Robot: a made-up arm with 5 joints. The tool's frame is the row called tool.
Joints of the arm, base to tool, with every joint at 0 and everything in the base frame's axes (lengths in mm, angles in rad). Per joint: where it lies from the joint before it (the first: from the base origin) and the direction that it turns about. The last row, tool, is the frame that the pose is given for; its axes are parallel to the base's.
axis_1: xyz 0 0 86.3 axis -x
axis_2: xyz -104.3 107.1 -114 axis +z
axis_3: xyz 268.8 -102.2 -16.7 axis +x
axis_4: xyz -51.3 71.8 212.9 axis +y
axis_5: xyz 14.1 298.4 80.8 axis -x
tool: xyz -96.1 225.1 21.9
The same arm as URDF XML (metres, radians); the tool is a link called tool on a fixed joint. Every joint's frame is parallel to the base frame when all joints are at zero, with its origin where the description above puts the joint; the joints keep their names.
<robot name="arm">
<joint name="tool_joint" type="fixed"><parent link="link5"/><child link="tool"/><origin xyz="-0.0961 0.2251 0.0219"/></joint>
<joint name="axis_5" type="continuous"><parent link="link4"/><child link="link5"/><origin xyz="0.0141 0.2984 0.0808"/><axis xyz="-1 0 0"/></joint>
<joint name="axis_4" type="continuous"><parent link="link3"/><child link="link4"/><origin xyz="-0.0513 0.0718 0.2129"/><axis xyz="0 1 0"/></joint>
<joint name="axis_3" type="continuous"><parent link="link2"/><child link="link3"/><origin xyz="0.2688 -0.1022 -0.0167"/><axis xyz="1 0 0"/></joint>
<joint name="axis_2" type="continuous"><parent link="link1"/><child link="link2"/><origin xyz="-0.1043 0.1071 -0.114"/><axis xyz="0 0 1"/></joint>
<joint name="axis_1" type="continuous"><parent link="base_link"/><child link="link1"/><origin xyz="0 0 0.0863"/><axis xyz="-1 0 0"/></joint>
<link name="base_link"/>
<link name="link1"/>
<link name="link2"/>
<link name="link3"/>
<link name="link4"/>
<link name="link5"/>
<link name="tool"/>
</robot>

